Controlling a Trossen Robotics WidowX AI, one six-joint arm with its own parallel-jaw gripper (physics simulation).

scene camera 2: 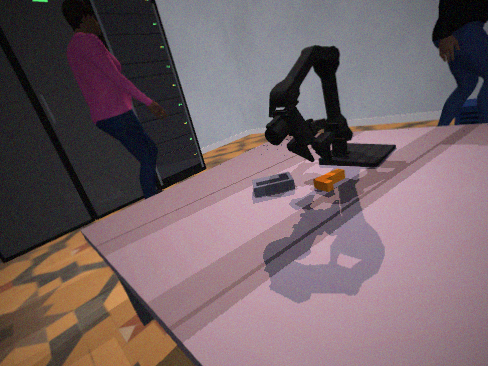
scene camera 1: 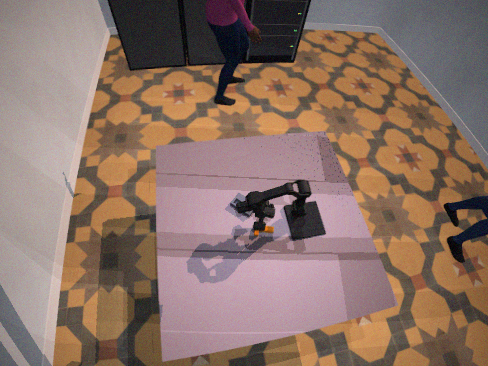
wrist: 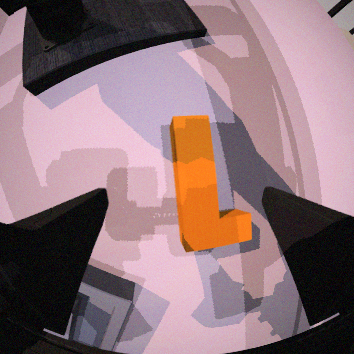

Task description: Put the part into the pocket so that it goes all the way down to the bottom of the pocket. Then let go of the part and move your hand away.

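Places are measured from the arm's base along level axes (x ahead, y left, z up), in centimetres.
Where they show: gripper, between the fingertips: (scene camera 2: 322,162) (scene camera 1: 264,222) (wrist: 186,195); arm's base, origin of its link: (scene camera 2: 339,153) (scene camera 1: 296,212) (wrist: 63,25).
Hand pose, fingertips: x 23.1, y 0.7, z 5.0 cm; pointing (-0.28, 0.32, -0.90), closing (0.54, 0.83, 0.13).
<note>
Things, the pixels of their top centre, and the offset from my fingertips. Level surfaces: height alone.
- orange L-shaped part, centre of its top: (wrist: 215,180) (scene camera 2: 332,175) (scene camera 1: 264,230) dx +1.1, dy +3.2, dz -4.3 cm
- grey block with the pocket, centre of its top: (wrist: 71,330) (scene camera 2: 271,179) (scene camera 1: 244,203) dx +6.1, dy -16.6, dz -3.7 cm
- pink table top, height of its surface: dz -7.3 cm
The orange L-shaped part (scene camera 1: 267,230) (scene camera 2: 325,183) (wrist: 197,205) lies flat on the table between the robot's base and the pocket block. The grey block with the pocket (scene camera 2: 273,188) (wrist: 110,284) stands on the table a short way from the part; in the wrist view the left finger partly covers it. My gripper (scene camera 2: 317,158) (wrist: 186,195) is open and empty, above the table. In the wrist view the part's long leg shows between the two fingertips, with its short foot pointing right. How deep the pocket is cannot be seen.
The robot's black base plate (scene camera 1: 314,222) (scene camera 2: 372,154) (wrist: 115,40) stands close to the part. The pink table top (scene camera 1: 225,310) (scene camera 2: 190,300) carries the arm's shadow. Dark server cabinets (scene camera 1: 152,35) and people stand beyond the table.
</note>
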